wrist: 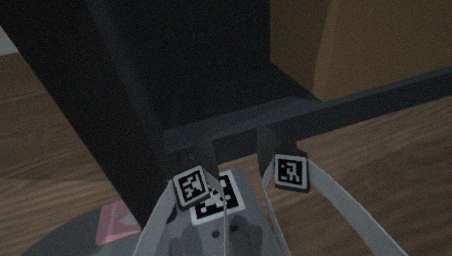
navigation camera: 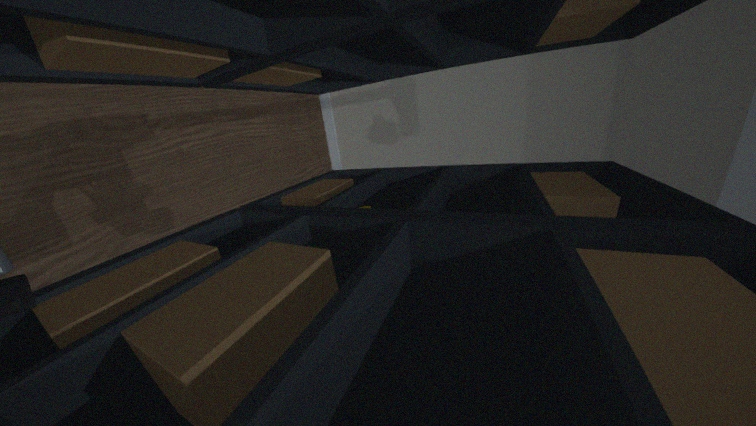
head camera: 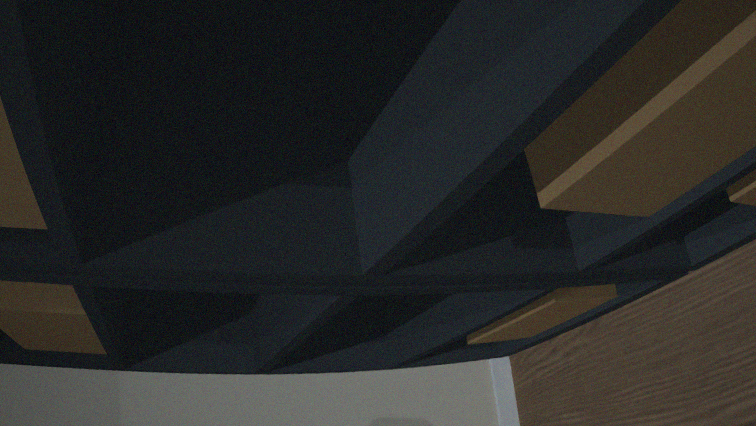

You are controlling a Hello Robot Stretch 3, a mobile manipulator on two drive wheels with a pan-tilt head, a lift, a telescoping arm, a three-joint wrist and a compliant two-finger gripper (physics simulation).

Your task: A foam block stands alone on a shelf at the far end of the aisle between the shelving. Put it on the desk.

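Frame: origin at the robot's base, x left, y ahead, z down, level; centimetres.
Seen in the pictures: gripper, fingertip midpoint: (wrist: 234, 146).
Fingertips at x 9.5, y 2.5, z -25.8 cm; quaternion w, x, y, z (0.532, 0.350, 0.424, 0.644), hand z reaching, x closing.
A point is followed by its place in that frame.
A small yellow sliver (navigation camera: 365, 207) @(x -41.8, y 124.5, z -56.0 cm) shows at a shelf edge low in the far shelving in the navigation view; it may be part of the foam block, most of it hidden. The foam block cannot be made out in the head or wrist view. My gripper (wrist: 234, 146) @(x 9.5, y 2.5, z -25.8 cm) is open and empty in the wrist view, its two fingertips apart in front of the lower edge of a dark shelf unit (wrist: 350, 111) @(x 32.8, y 36.4, z -4.6 cm). The desk does not show in these views.
Dark shelving (head camera: 449, 132) @(x -34.3, y 47.8, z -99.1 cm) (navigation camera: 343, 338) @(x -35.3, y 32.3, z -99.1 cm) lines the aisle, holding brown boxes (head camera: 634, 174) @(x -30.0, y 44.0, z -71.4 cm) (navigation camera: 227, 312) @(x -30.1, y 25.5, z -73.5 cm) (wrist: 390, 45). The wood floor (head camera: 661, 343) @(x -12.1, y 98.9, z -0.1 cm) (navigation camera: 185, 153) @(x 4.4, y 65.1, z 0.0 cm) meets a pale end wall (head camera: 264, 399) @(x -19.1, y 175.9, z -96.1 cm) (navigation camera: 476, 116) @(x 3.0, y 175.8, z -116.3 cm). A dark upright post (wrist: 75, 110) stands left of the gripper.
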